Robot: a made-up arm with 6 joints.
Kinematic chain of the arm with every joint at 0, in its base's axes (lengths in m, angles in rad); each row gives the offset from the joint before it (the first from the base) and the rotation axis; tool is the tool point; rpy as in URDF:
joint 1: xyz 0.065 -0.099 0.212 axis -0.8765 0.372 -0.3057
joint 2: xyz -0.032 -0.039 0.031 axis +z
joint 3: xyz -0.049 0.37 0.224 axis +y
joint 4: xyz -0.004 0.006 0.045 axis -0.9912 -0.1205 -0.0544
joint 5: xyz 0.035 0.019 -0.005 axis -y
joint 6: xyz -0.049 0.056 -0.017 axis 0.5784 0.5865 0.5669
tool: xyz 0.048 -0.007 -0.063 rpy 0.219 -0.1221 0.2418
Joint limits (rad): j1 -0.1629..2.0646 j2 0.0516..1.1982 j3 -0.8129..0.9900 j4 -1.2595..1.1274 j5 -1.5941..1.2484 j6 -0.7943..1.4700
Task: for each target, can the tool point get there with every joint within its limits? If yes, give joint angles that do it. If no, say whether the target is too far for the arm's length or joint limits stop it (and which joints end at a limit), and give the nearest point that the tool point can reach.
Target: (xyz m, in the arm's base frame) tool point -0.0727 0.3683 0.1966
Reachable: yes | joints 0.8591 0.4342 -0.6235 0.1521 -1.1272 -0.0574
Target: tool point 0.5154 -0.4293 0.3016
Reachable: no: joint limits stop it (at a limit: joint 1, joint 2, joint 4, joint 5, joint 6) | nearest point 0.1827 -0.0739 -0.1480 | short by 0.663 m
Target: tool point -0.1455 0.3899 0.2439
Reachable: yes | joints 1.1932 0.8513 0.3502 0.4204 -1.3676 0.1155
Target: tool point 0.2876 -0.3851 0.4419
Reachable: no: joint limits stop it (at a limit: joint 1, joint 2, joint 3, joint 4, joint 6) | nearest point 0.0671 0.1688 0.4855 | short by 0.598 m
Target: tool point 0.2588 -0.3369 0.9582
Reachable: no: too far | nearest point 0.0276 0.1396 0.6727 | short by 0.602 m
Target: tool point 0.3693 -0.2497 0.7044
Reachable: no: joint limits stop it (at a limit: joint 1, joint 2, joint 3, joint 4, joint 5, joint 6) | nearest point 0.0857 0.1522 0.6268 | short by 0.498 m
